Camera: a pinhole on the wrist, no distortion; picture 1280 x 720 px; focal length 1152.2 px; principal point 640.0 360.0 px. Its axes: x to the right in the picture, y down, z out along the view. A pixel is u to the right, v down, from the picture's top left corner.
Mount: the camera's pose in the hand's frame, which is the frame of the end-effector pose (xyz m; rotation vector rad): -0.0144 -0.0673 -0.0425 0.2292 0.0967 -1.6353
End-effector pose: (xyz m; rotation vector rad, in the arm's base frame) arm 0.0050 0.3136 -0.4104 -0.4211 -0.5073 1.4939
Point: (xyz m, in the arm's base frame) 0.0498 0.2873 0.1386
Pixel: 1026 536
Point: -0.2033 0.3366 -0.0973
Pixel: 185 597
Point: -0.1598 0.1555 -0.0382
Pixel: 449 138
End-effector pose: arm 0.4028 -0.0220 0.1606 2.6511 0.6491 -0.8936
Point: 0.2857 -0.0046 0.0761
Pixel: 508 382
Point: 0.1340 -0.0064 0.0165
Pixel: 786 162
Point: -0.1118 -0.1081 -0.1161
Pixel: 715 59
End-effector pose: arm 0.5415 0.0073 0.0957 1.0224 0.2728 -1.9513
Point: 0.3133 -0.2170 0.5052
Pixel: 198 228
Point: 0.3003 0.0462 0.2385
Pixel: 934 256
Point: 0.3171 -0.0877 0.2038
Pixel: 522 666
